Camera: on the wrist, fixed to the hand. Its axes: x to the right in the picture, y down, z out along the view.
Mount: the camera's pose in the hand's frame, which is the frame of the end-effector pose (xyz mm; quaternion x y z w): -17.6 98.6 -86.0 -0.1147 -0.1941 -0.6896 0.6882
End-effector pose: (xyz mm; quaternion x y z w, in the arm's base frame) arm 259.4 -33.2 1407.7 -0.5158 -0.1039 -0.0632 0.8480
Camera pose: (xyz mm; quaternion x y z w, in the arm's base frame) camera 273.0 -64.2 1280.1 -0.3929 -0.5846 -0.5401 0.4607
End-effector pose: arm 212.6 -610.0 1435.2 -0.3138 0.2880 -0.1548 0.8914
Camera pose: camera 155.6 -568.0 1323.8 -0.5469 -0.1735 -0.6273 0.5266
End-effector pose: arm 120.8 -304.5 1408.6 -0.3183 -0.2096 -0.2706 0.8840
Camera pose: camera 184.7 -292.4 1293.7 -0.2284 -0.5043 -0.7581 0.3446
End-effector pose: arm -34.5 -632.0 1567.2 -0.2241 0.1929 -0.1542 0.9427
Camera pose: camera -67.0 -572.6 1453.9 -0.4253 -0.1871 -0.6906 0.5542
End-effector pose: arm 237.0 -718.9 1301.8 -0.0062 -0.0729 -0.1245 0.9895
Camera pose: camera 256.8 -621.7 1214.7 -0.0917 -0.2322 -0.7752 0.5803
